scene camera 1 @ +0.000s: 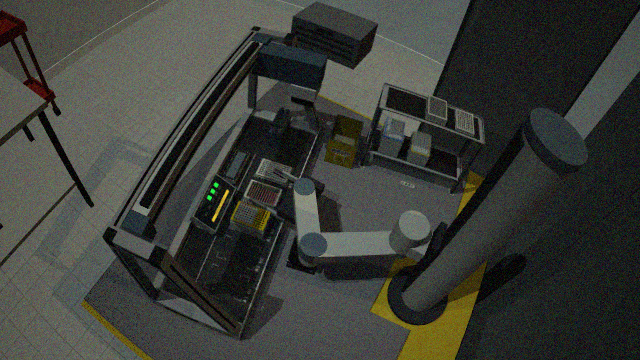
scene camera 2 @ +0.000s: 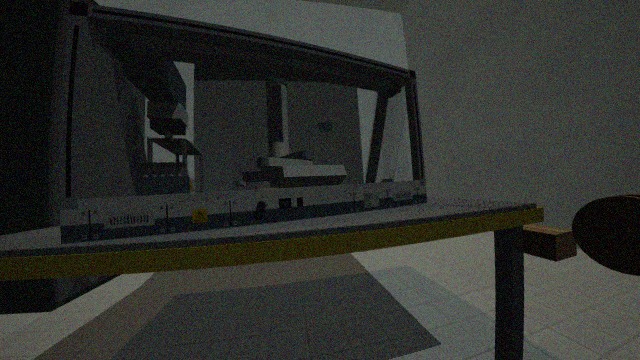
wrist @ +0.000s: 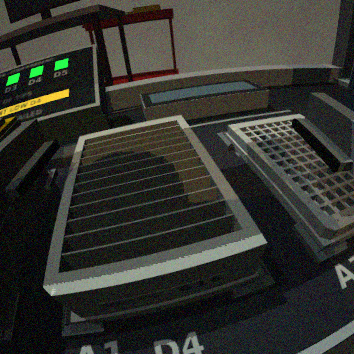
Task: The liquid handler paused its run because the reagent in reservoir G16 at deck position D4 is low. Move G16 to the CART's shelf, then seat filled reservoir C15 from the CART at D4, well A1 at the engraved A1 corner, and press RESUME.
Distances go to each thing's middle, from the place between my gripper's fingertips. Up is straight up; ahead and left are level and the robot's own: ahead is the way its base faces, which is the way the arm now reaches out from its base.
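There's the reddish ribbed reservoir (scene camera 1: pixel 268 195), and it's 4 cm below my hand, 2 cm to the left of it and 2 cm behind it.
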